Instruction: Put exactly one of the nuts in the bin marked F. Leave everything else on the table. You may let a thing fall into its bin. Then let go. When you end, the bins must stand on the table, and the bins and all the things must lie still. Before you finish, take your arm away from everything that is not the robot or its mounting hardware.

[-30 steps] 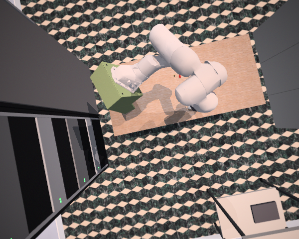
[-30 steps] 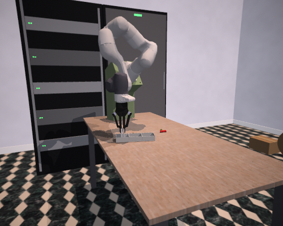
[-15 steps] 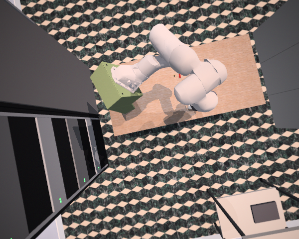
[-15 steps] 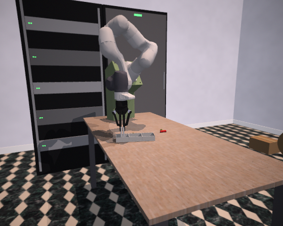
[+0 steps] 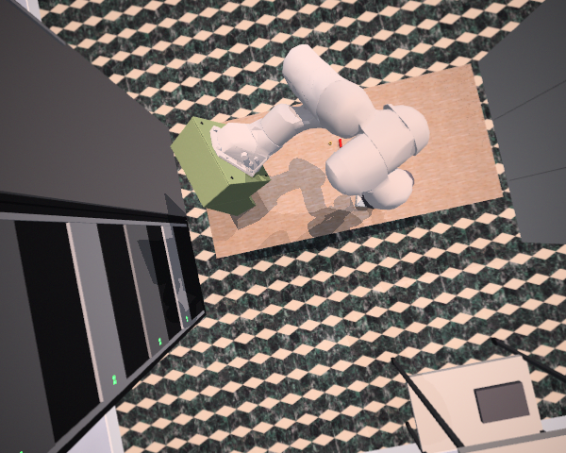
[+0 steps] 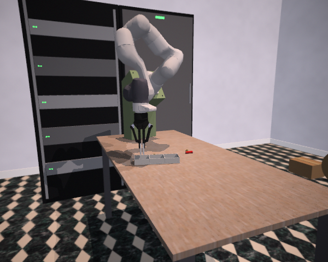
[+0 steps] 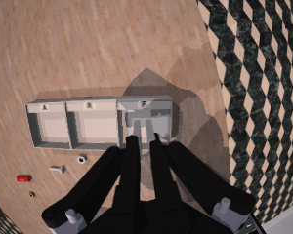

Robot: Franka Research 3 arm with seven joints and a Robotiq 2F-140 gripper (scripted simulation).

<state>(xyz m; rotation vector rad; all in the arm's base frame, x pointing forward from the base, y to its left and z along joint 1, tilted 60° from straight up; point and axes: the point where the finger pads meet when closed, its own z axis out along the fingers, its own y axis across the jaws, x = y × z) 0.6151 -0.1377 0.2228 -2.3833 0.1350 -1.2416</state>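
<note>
The grey three-compartment bin tray lies 8 cm to the left of my hand, 7 cm below it and 1 cm behind it. From my hand the other things lie so: silver nut: 11 cm to the left, 9 cm behind, 8 cm below; red cylinder: 28 cm to the left, 19 cm behind, 8 cm below; silver bolt: 16 cm to the left, 13 cm behind, 8 cm below.
</note>
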